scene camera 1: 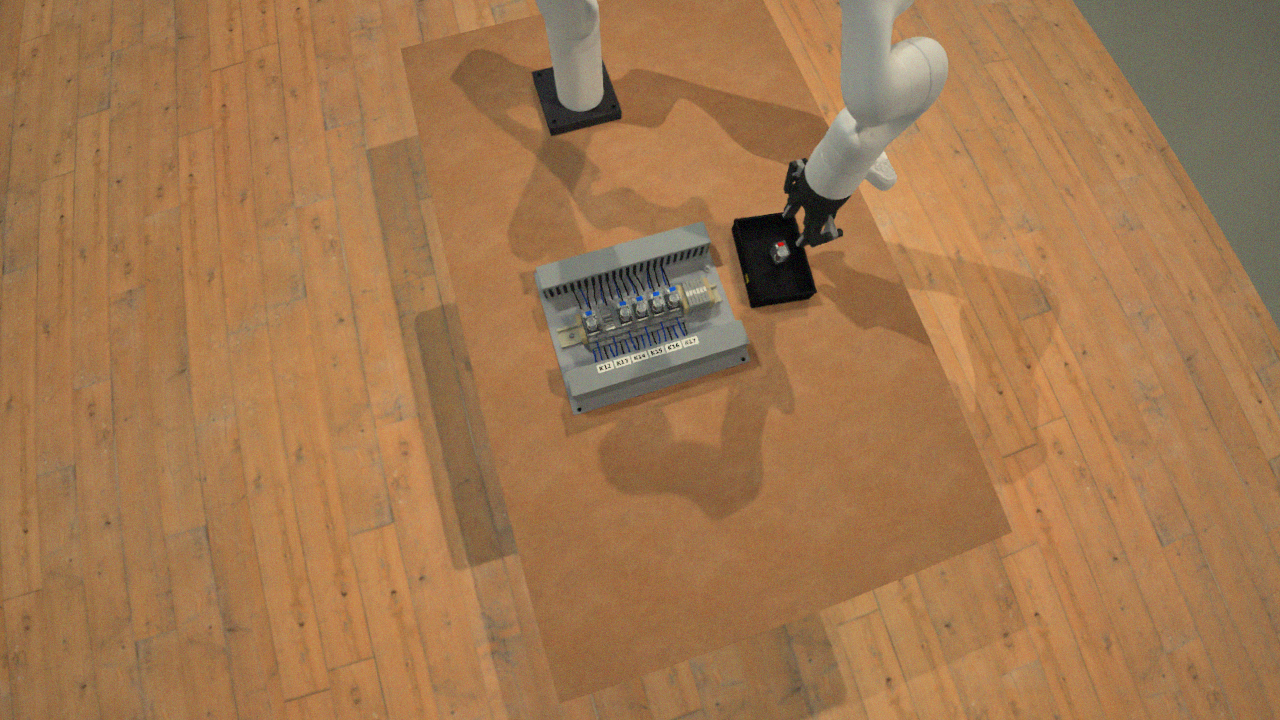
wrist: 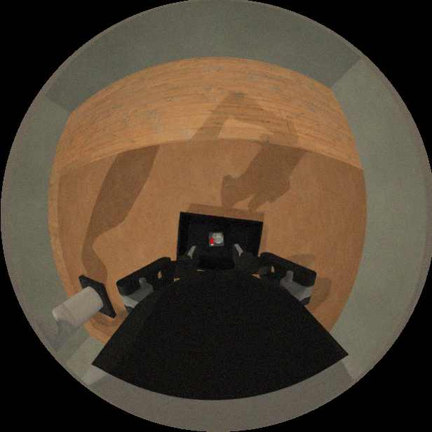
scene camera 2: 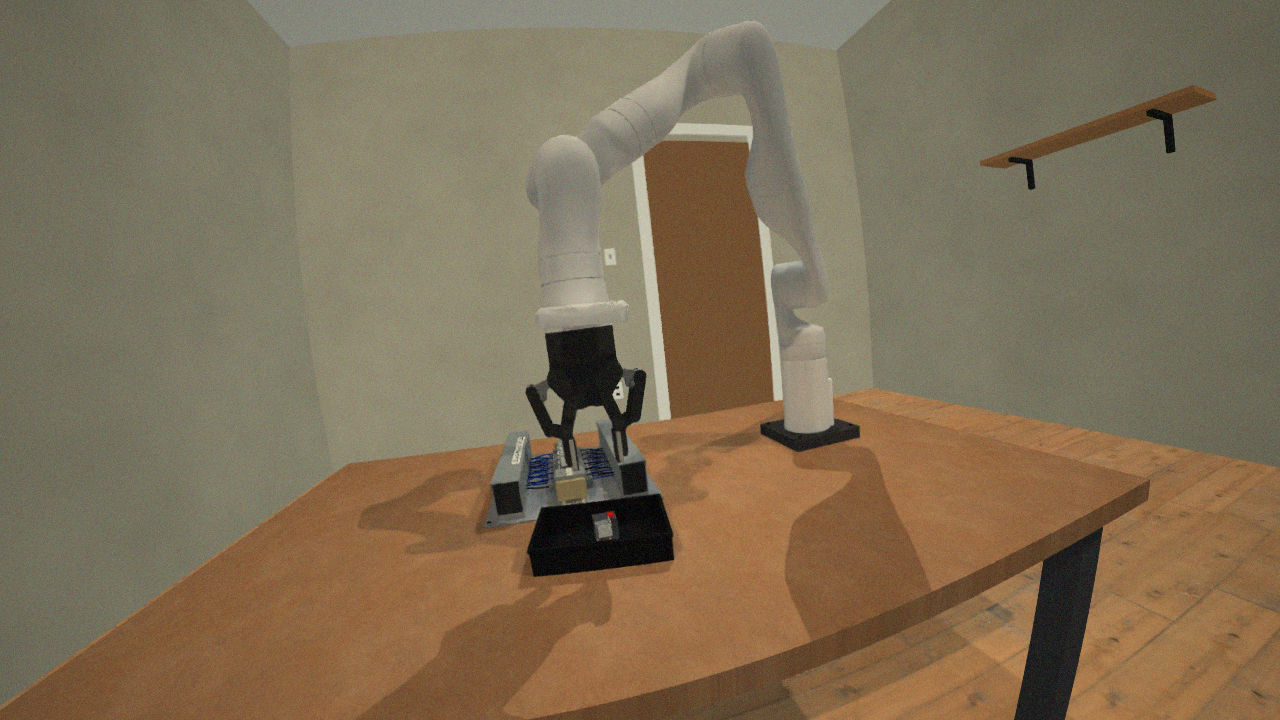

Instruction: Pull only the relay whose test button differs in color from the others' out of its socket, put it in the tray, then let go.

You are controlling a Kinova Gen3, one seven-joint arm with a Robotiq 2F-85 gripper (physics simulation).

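Where they show: gripper, between the fingertips: (scene camera 1: 794, 229) (scene camera 2: 598, 464); arm's base, origin of its link: (scene camera 1: 580, 92) (scene camera 2: 807, 426).
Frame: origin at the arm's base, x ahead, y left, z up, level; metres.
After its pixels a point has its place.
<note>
The relay with the red test button (scene camera 1: 780, 252) {x 0.472, y 0.197, z 0.023 m} (scene camera 2: 605, 526) {x 0.468, y 0.215, z 0.015 m} (wrist: 217, 239) lies inside the black tray (scene camera 1: 784, 298) {x 0.549, y 0.169, z 0.011 m} (scene camera 2: 601, 558) {x 0.483, y 0.245, z -0.008 m} (wrist: 222, 217), apart from its walls. My gripper (scene camera 1: 793, 229) {x 0.465, y 0.205, z 0.089 m} (scene camera 2: 596, 458) {x 0.465, y 0.205, z 0.089 m} (wrist: 215, 251) is partly open and empty, above the tray and clear of the relay. Several relays with blue test buttons, such as the leftmost one (scene camera 1: 589, 322) {x 0.472, y -0.162, z 0.046 m}, sit in the socket row in scene camera 1. The second socket from the left (scene camera 1: 607, 317) {x 0.462, y -0.128, z 0.006 m} holds no relay. In scene camera 2 the fingers partly hide the socket row.
The grey relay board (scene camera 1: 657, 380) (scene camera 2: 507, 497) with two raised wire ducts, blue wires and labels stands beside the tray. The arm's black base plate (scene camera 1: 553, 118) {x 0.038, y -0.071, z -0.001 m} (scene camera 2: 810, 436) {x 0.038, y 0.055, z 0.000 m} (wrist: 97, 295) is farther back on the brown table (scene camera 1: 805, 537) {x 0.926, y 0.030, z -0.022 m} (scene camera 2: 716, 573) {x 0.374, y 0.309, z -0.022 m} (wrist: 190, 175).
</note>
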